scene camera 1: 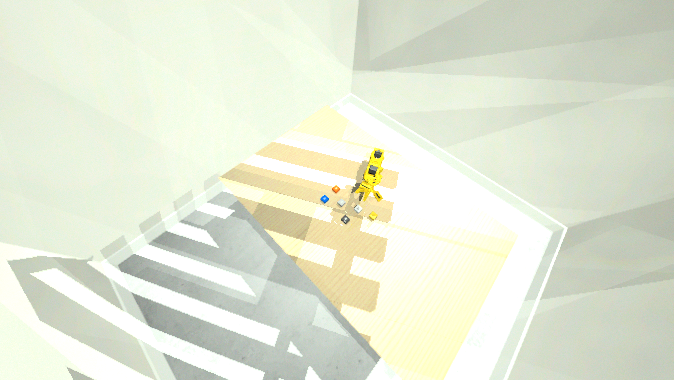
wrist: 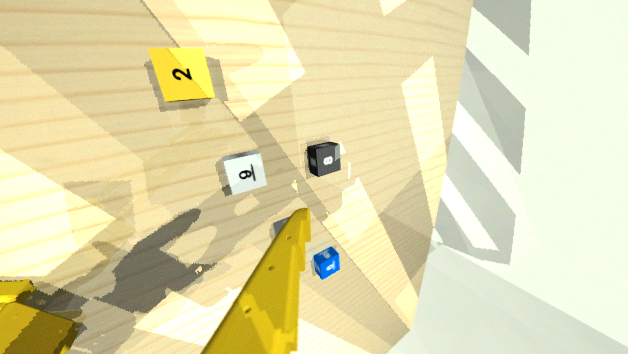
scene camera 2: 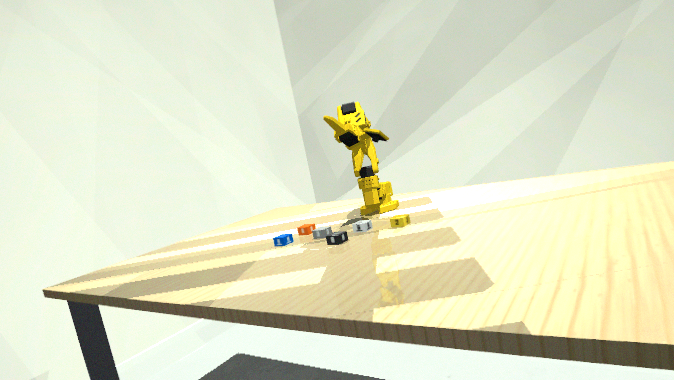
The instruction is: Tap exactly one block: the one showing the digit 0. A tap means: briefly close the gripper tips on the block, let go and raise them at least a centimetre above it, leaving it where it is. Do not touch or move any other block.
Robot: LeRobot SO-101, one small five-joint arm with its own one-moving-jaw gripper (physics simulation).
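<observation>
My gripper (scene camera 1: 371, 198) (scene camera 2: 356, 128) is fully open and empty, high above the table on the robot's side of the blocks. Its notched fixed jaw (wrist: 272, 280) covers much of the grey block (scene camera 1: 341, 203) (scene camera 2: 322, 232) (wrist: 280, 227) in the wrist view. An orange block (scene camera 1: 336, 189) (scene camera 2: 306, 229) does not show in the wrist view. The digits on the orange and grey blocks are unreadable. A black block (scene camera 1: 345, 219) (scene camera 2: 337, 238) (wrist: 324, 159) shows what looks like an 8. I cannot tell which block shows 0.
A yellow block (scene camera 1: 373, 216) (scene camera 2: 399, 221) (wrist: 181, 75) shows 2. A white block (scene camera 1: 358, 209) (scene camera 2: 362, 226) (wrist: 244, 173) shows an underlined digit, 6 or 9. A blue block (scene camera 1: 325, 199) (scene camera 2: 283, 240) (wrist: 327, 262) has a small, unclear digit. Light patches and shadows cross the table (scene camera 2: 575, 250).
</observation>
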